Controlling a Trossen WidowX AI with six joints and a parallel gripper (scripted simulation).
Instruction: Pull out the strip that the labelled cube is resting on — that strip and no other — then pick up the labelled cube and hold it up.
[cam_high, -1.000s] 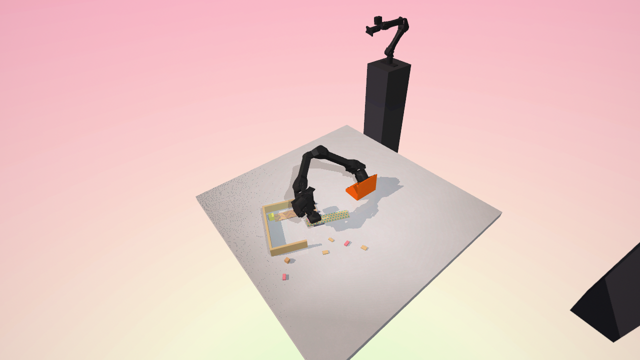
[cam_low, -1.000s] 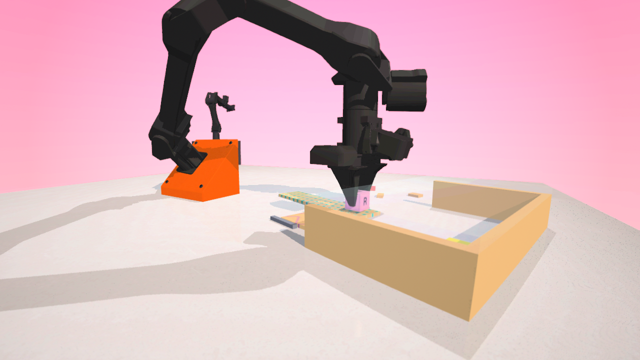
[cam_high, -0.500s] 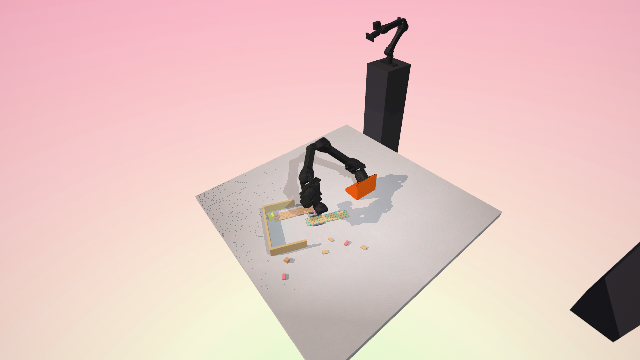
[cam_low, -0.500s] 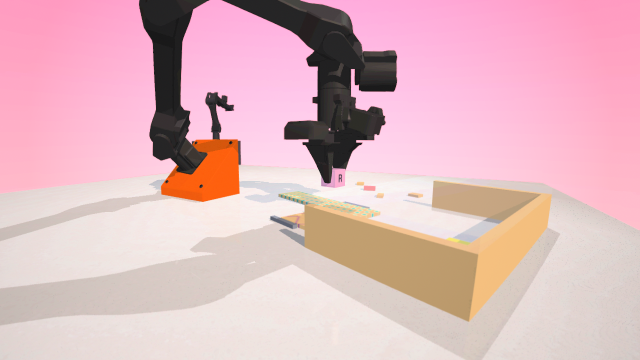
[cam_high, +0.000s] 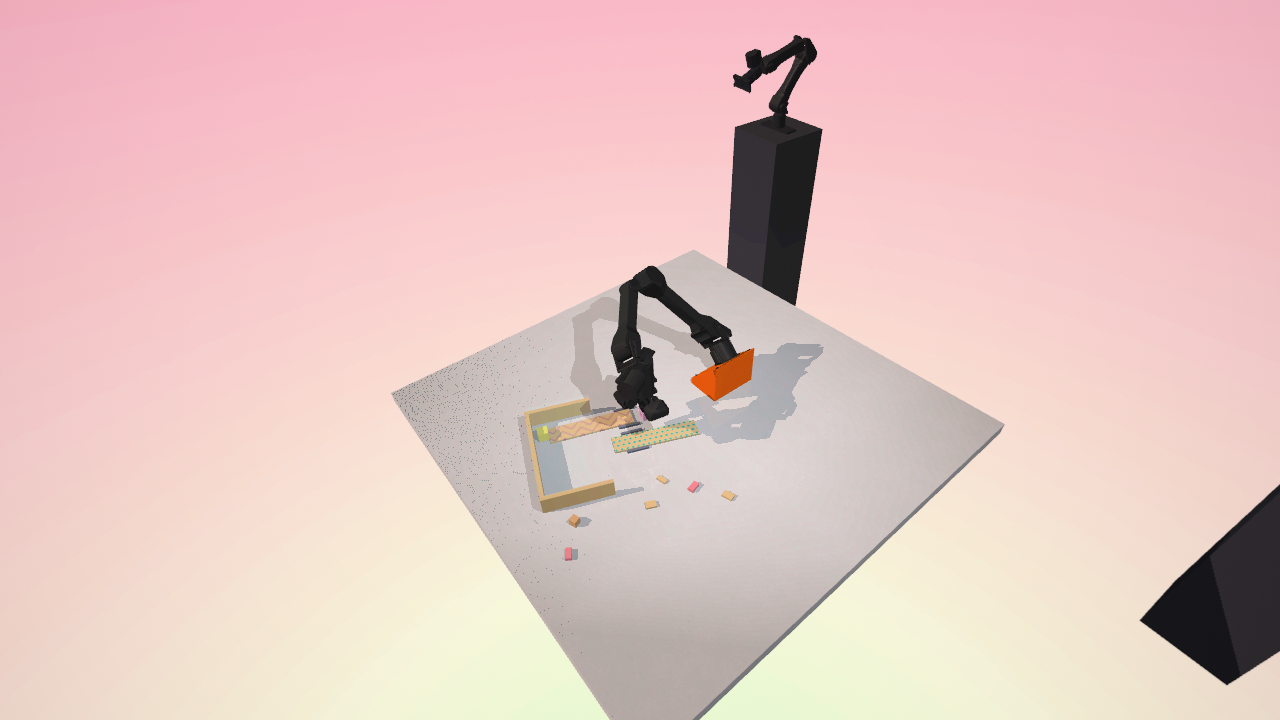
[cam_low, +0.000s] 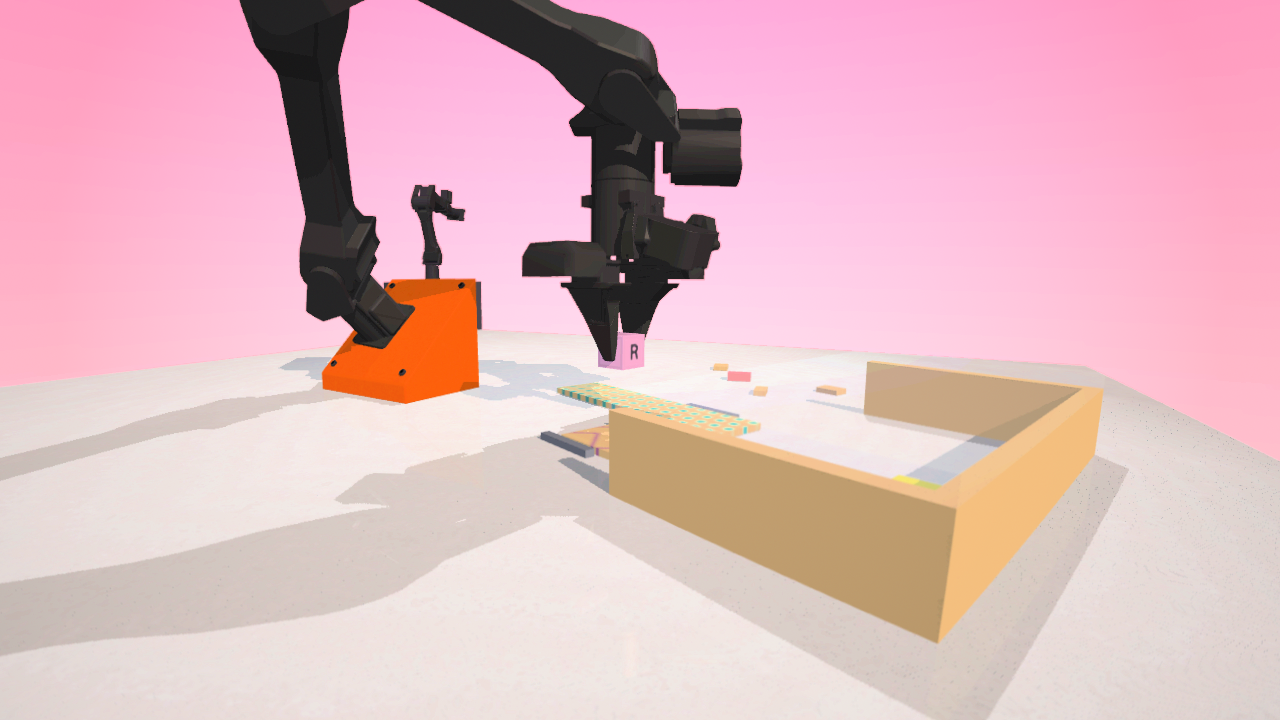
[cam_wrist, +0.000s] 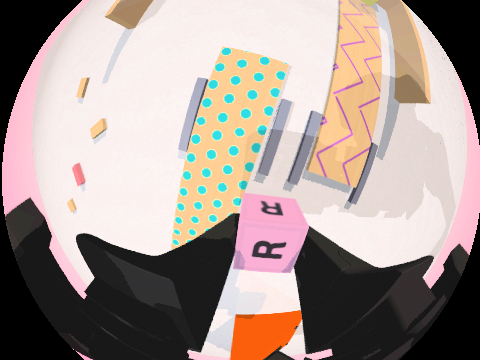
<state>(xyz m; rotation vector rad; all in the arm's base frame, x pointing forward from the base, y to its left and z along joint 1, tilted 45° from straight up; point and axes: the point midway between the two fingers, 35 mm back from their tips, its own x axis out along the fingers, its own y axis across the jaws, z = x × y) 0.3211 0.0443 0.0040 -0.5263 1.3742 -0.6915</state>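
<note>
My gripper tip is 50 mm above the dotted strip and 40 mm to the right of it. Also, from my gripper tip: cube marked r 10 mm above.
</note>
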